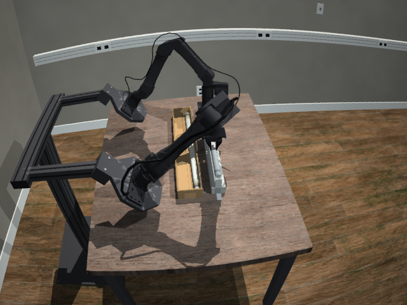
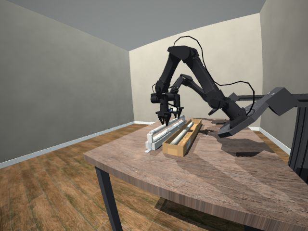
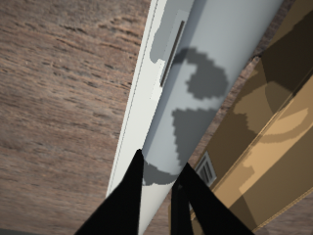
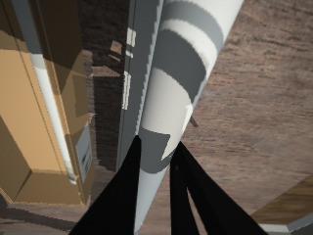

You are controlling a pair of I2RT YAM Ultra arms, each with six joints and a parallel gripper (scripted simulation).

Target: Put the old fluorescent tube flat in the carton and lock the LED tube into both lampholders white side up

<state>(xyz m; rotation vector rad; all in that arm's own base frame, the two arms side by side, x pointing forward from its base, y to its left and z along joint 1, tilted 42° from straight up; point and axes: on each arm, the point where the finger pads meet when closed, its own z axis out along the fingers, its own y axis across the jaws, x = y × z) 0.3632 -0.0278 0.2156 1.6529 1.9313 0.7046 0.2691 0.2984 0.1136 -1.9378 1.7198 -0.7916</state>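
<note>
The LED tube lies 2 cm behind my left hand and 12 cm to the right of it. Also, from my left hand: old fluorescent tube (11 cm behind, 11 cm to the right, 7 cm below); then light fixture (2 cm behind, 12 cm to the right, 4 cm below); then carton (14 cm behind, 10 cm to the right, 6 cm below).
Right now the LED tube is 12 cm to the left of my right hand, 2 cm ahead of it and 1 cm below it. From my right hand the other things lie so: old fluorescent tube (13 cm to the left, 8 cm below, 8 cm behind); light fixture (12 cm to the left, 4 cm below, 2 cm ahead); carton (13 cm to the left, 11 cm behind, 7 cm below).
</note>
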